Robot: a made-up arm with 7 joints.
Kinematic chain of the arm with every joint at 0, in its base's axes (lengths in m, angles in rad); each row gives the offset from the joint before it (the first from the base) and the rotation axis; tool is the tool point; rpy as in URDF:
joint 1: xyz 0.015 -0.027 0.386 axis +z
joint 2: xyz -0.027 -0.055 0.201 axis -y
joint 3: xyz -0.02 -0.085 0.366 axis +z
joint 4: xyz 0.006 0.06 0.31 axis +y
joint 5: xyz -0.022 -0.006 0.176 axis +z
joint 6: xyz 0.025 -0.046 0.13 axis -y
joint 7: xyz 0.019 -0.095 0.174 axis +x
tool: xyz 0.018 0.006 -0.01 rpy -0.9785 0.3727 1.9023
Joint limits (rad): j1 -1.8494..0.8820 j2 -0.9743..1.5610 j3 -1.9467..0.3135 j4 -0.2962..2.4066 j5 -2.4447..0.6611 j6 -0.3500..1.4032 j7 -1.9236..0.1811
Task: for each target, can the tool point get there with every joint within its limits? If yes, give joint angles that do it. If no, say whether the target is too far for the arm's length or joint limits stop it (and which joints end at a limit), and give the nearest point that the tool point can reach.
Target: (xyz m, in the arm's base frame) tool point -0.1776 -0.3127 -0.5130
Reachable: no: joint limits stop it (at a limit: joint 2, joint 3, joint 6, joint 7) | nearest point -0.2968 -0.4895 0.3186 | short by 0.858 m
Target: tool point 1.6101 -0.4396 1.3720
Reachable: no: too far | nearest point 1.0191 -0.2867 1.1537 | short by 0.648 m
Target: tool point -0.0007 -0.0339 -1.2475
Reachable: no: too far | nearest point -0.4785 -0.2439 0.3239 | short by 1.656 m
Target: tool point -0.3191 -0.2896 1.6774
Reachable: yes | joints 0.0318 0.3491 -0.5262 0.0759 0.3849 -0.0719 -0.4612
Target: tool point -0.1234 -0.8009 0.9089
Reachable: yes | joints -1.2981 -0.6440 -0.2741 1.7762 -0.0686 0.9216 -0.6222
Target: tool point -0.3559 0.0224 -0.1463
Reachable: no: joint limits stop it (at a limit: joint 2, joint 3, joint 4, joint 6, joint 7) | nearest point -0.5171 0.0439 0.3246 | short by 0.498 m
